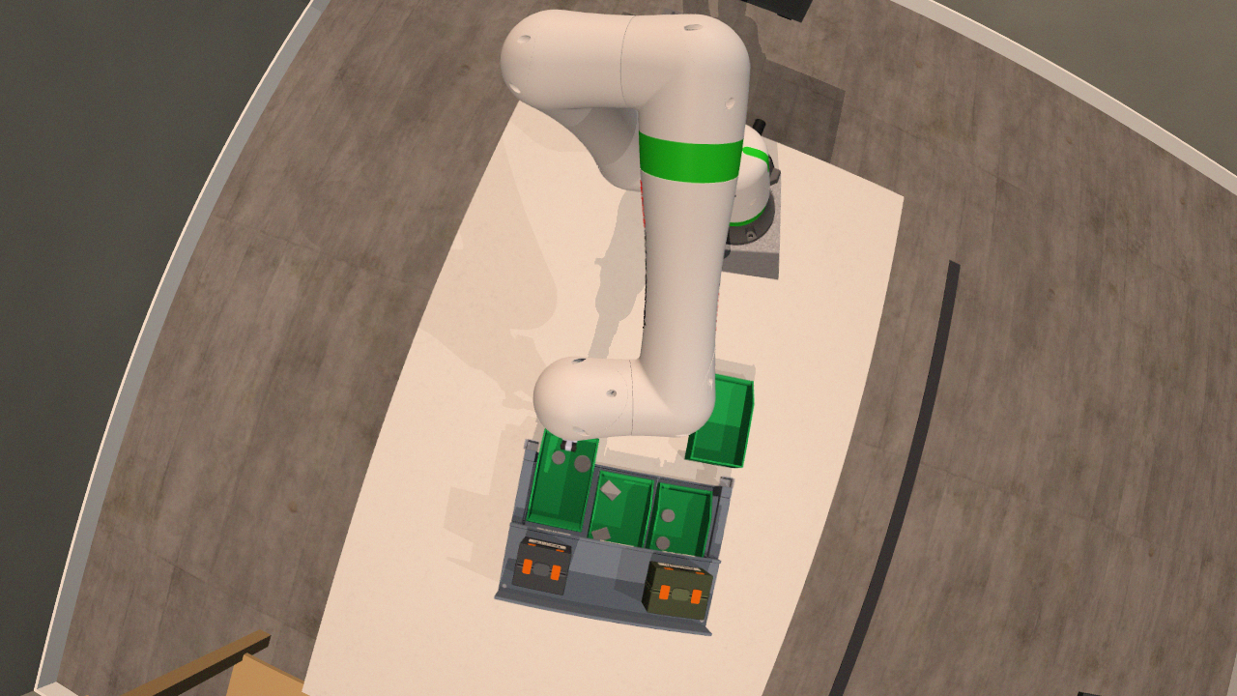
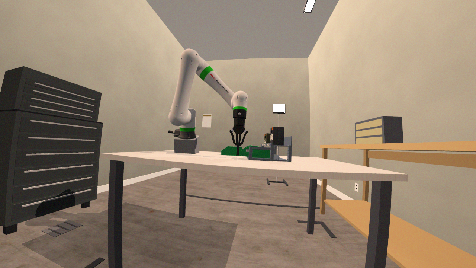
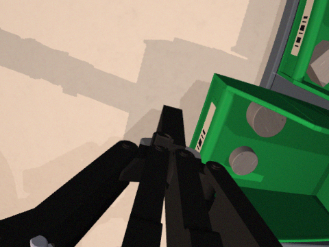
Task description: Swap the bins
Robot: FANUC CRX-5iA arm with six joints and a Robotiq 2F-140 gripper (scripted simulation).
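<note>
Right now the grey cube is 11 cm to the left of my hand, 9 cm ahead of it and 3 cm below it. Also, from my hand: grey shelf 17 cm ahead, 15 cm to the left, 1 cm above.
</note>
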